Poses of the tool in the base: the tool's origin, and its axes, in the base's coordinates. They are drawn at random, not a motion.
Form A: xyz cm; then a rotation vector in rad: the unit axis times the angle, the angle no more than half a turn.
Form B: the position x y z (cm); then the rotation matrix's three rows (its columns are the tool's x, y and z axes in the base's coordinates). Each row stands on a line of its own. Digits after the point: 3 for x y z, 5 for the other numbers.
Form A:
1: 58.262, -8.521, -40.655, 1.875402, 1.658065, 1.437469
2: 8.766, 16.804, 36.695, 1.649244, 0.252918, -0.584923
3: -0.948, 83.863, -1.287, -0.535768, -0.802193, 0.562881
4: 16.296, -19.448, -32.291, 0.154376, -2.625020, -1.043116
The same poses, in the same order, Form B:
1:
58.262, -8.521, -40.655
-0.13713, 0.60869, 0.78146
0.85988, -0.31848, 0.39896
0.49173, 0.72668, -0.47973

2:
8.766, 16.804, 36.695
0.84463, 0.48399, -0.22880
-0.16482, -0.17153, -0.97129
-0.50935, 0.85810, -0.06511

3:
-0.948, 83.863, -1.287
0.56771, -0.25948, -0.78127
0.64641, 0.72817, 0.22787
0.50977, -0.63438, 0.58112

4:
16.296, -19.448, -32.291
-0.94570, 0.01461, -0.32472
-0.21225, 0.72885, 0.65094
0.24619, 0.68452, -0.68617

